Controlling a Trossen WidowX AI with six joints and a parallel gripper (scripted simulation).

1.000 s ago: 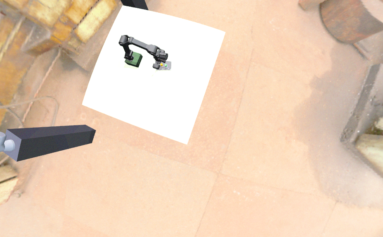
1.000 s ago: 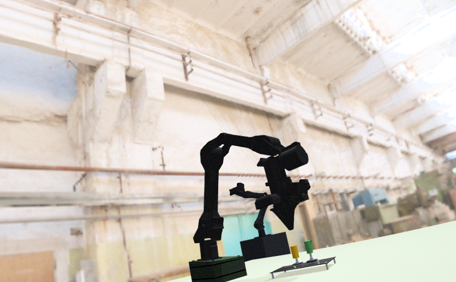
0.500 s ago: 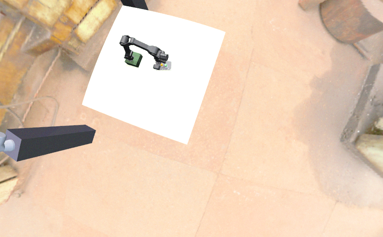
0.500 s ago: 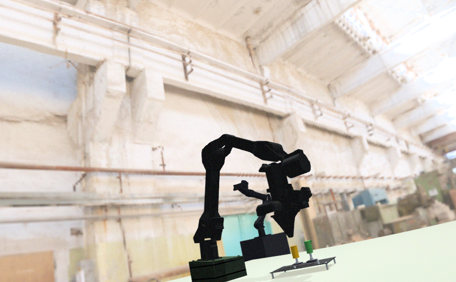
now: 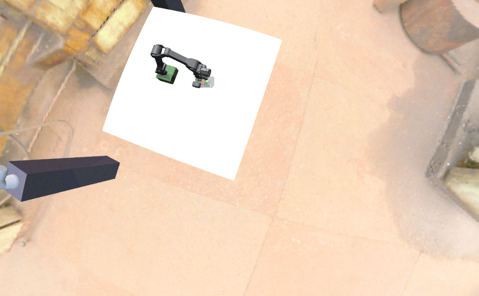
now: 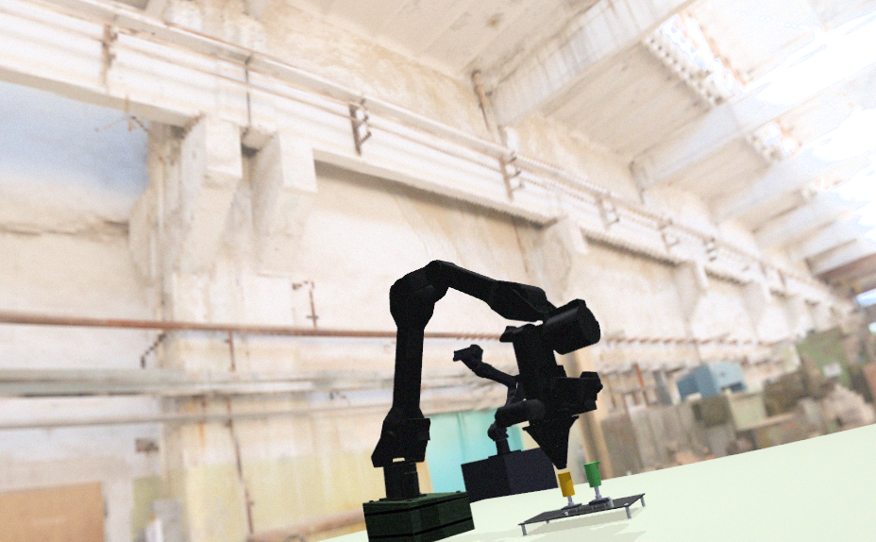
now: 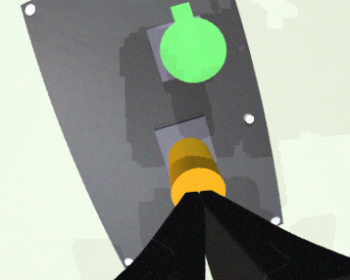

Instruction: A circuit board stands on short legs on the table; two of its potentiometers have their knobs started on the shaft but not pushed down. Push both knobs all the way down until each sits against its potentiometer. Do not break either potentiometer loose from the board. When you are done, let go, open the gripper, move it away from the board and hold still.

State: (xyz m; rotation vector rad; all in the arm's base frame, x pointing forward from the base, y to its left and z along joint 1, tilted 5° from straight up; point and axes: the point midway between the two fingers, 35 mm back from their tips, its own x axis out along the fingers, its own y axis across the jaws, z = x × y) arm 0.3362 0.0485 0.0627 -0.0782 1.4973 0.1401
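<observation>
Right now my gripper tip is 50 mm short of the green knob, 10 mm to the right of it and 10 mm above it. Also, from my gripper tip: orange knob: 20 mm below.
</observation>
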